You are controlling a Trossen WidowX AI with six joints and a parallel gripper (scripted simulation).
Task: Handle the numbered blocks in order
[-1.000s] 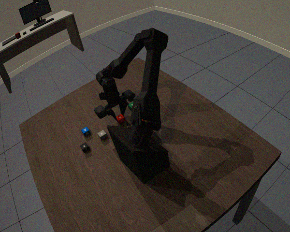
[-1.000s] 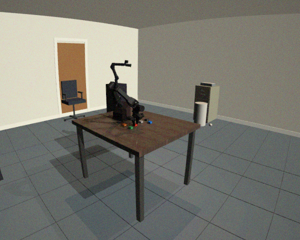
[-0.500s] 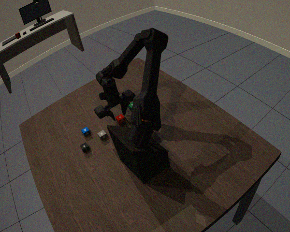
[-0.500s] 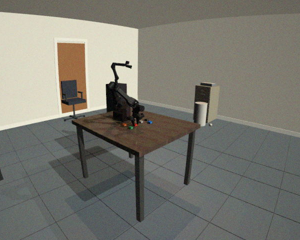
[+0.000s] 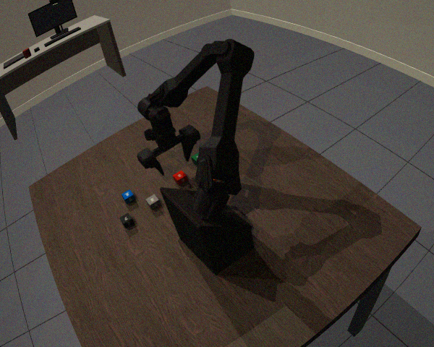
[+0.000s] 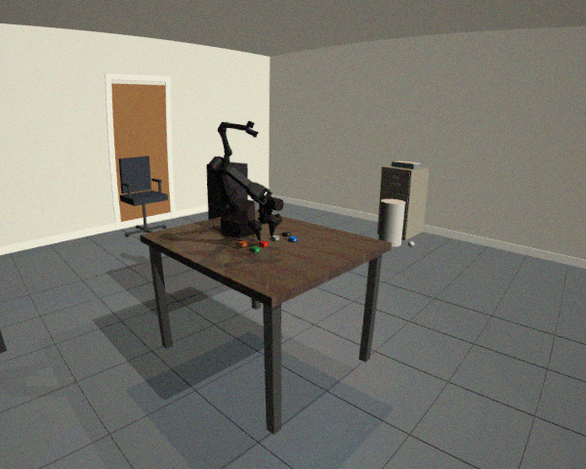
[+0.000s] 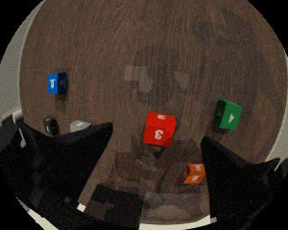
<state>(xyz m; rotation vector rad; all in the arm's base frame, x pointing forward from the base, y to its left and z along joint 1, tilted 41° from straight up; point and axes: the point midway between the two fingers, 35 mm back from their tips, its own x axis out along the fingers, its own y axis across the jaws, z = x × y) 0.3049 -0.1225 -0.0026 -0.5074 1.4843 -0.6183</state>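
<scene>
Right now my gripper tip is 3 cm above the red block and 1 cm past it. The rest, counted from my gripper tip: green block (9 cm to the right, 3 cm below, 1 cm ahead); then orange block (9 cm behind, 7 cm to the right, 3 cm below); then grey block (11 cm to the left, 4 cm behind, 3 cm below).
</scene>
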